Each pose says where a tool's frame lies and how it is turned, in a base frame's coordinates. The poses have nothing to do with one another.
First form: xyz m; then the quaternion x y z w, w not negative.
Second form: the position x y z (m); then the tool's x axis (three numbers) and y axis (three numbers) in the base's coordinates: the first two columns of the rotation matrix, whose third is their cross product. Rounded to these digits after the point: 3 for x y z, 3 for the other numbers.
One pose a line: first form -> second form
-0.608, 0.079, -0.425, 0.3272, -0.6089, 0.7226, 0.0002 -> -0.608, 0.079, -0.425, -0.786, -0.398, 0.473, -0.399, -0.258, -0.880
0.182, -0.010, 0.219, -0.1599, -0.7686, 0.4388, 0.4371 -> 0.182, -0.010, 0.219, -0.567, 0.629, 0.532, -0.138, 0.564, -0.814
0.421, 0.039, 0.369, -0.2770, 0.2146, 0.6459, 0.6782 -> 0.421, 0.039, 0.369, 0.073, 0.757, -0.649, -0.995, 0.012, -0.099
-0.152, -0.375, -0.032, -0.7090, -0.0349, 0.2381, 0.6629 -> -0.152, -0.375, -0.032, 0.884, 0.365, -0.291, -0.266, -0.119, -0.957
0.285, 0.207, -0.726, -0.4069, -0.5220, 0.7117, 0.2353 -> 0.285, 0.207, -0.726, -0.558, 0.760, -0.334, 0.090, -0.344, -0.935
